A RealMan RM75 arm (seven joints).
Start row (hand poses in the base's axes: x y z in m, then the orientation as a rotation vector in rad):
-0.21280 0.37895 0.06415 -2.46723 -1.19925 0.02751
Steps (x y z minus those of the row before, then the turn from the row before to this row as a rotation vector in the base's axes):
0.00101 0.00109 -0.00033 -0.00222 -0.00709 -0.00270
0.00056 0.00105 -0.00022 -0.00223 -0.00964 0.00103
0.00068 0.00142 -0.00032 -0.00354 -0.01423 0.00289
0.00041 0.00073 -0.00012 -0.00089 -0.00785 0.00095
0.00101 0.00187 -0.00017 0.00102 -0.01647 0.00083
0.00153 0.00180 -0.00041 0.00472 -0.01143 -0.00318
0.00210 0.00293 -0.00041 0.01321 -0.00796 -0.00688
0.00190 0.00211 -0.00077 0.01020 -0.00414 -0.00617
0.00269 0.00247 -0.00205 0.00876 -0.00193 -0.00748
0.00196 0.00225 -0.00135 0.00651 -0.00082 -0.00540
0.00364 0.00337 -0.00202 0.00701 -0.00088 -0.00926
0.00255 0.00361 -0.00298 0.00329 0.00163 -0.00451
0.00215 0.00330 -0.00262 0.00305 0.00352 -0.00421
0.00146 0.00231 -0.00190 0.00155 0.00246 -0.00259
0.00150 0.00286 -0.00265 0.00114 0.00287 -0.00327
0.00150 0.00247 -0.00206 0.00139 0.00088 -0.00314
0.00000 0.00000 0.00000 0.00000 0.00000 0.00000
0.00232 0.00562 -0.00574 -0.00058 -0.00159 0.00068
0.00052 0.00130 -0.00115 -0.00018 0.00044 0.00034
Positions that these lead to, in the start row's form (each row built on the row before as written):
-0.21179 0.38004 0.06382 -2.47285 -1.19945 0.01937
-0.21123 0.38109 0.06360 -2.47698 -1.20531 0.00908
-0.21055 0.38251 0.06328 -2.48240 -1.21572 -0.00564
-0.21014 0.38324 0.06316 -2.48483 -1.22035 -0.01461
-0.20913 0.38511 0.06299 -2.48807 -1.22772 -0.03554
-0.20760 0.38691 0.06258 -2.48914 -1.22688 -0.05349
-0.20550 0.38984 0.06217 -2.48423 -1.21730 -0.07311
-0.20360 0.39195 0.06140 -2.48038 -1.20802 -0.08591
-0.20091 0.39442 0.05935 -2.47797 -1.19670 -0.09541
-0.19895 0.39667 0.05800 -2.47590 -1.18824 -0.10164
-0.19531 0.40004 0.05598 -2.47574 -1.17491 -0.10927
-0.19276 0.40365 0.05300 -2.47528 -1.16762 -0.11033
-0.19061 0.40695 0.05038 -2.47441 -1.16001 -0.10881
-0.18915 0.40926 0.04848 -2.47408 -1.15532 -0.10733
-0.18765 0.41212 0.04583 -2.47442 -1.14976 -0.10531
-0.18615 0.41459 0.04377 -2.47489 -1.14510 -0.10587
-0.18615 0.41459 0.04377 -2.47489 -1.14510 -0.10587
-0.18383 0.42021 0.03803 -2.47534 -1.14678 -0.10734
-0.18331 0.42151 0.03688 -2.47520 -1.14707 -0.10659

